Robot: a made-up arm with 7 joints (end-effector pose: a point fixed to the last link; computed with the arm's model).
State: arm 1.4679 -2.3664 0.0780 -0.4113 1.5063 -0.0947 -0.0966
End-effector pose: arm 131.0 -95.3 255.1 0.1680 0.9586 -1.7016
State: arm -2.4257 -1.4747 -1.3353 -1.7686 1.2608 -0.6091 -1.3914
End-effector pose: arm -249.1 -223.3 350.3 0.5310 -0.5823 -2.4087
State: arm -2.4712 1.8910 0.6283 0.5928 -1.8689 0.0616 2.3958
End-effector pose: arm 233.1 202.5 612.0 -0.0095 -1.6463 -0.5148
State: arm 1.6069 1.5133 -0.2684 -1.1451 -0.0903 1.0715 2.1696
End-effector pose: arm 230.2 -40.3 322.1 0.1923 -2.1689 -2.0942
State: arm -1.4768 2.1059 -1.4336 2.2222 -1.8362 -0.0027 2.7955
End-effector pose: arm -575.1 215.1 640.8 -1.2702 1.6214 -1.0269
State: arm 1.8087 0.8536 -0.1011 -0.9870 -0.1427 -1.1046 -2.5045
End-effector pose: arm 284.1 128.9 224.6 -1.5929 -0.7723 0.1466
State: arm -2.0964 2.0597 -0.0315 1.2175 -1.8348 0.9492 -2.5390
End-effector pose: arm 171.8 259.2 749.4 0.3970 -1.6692 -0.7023
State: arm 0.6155 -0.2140 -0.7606 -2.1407 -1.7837 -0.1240 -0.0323
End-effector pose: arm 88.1 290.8 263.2 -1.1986 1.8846 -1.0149
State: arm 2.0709 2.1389 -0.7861 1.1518 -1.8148 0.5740 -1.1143
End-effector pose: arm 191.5 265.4 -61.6 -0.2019 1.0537 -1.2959
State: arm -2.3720 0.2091 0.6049 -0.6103 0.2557 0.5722 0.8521
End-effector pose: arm -280.7 -31.4 510.9 -1.0653 1.5577 2.0040
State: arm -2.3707 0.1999 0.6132 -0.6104 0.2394 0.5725 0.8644
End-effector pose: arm -278.1 -31.6 511.5 -1.0781 1.5684 2.0157
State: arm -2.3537 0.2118 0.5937 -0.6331 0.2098 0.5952 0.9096
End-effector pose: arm -274.3 -29.3 510.9 -1.1482 1.5307 2.0061
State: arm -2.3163 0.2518 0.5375 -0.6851 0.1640 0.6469 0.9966
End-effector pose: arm -270.1 -24.2 510.0 -1.2883 1.4302 1.9568
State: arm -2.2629 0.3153 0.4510 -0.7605 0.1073 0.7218 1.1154
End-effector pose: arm -268.8 -18.0 510.8 -1.4718 1.2815 1.8510
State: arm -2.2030 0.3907 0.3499 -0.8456 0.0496 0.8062 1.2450
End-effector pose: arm -273.7 -13.1 513.0 -1.6514 1.1169 1.6916
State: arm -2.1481 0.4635 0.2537 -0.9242 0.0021 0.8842 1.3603
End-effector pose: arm -284.5 -11.1 514.0 -1.7850 0.9717 1.5114
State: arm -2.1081 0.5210 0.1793 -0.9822 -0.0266 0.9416 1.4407
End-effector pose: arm -296.5 -11.2 512.0 -1.8571 0.8682 1.3599
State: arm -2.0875 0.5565 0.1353 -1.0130 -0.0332 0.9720 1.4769
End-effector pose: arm -304.8 -12.0 508.1 -1.8764 0.8112 1.2703
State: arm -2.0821 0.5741 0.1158 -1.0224 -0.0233 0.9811 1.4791
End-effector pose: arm -308.7 -12.8 504.0 -1.8646 0.7873 1.2357
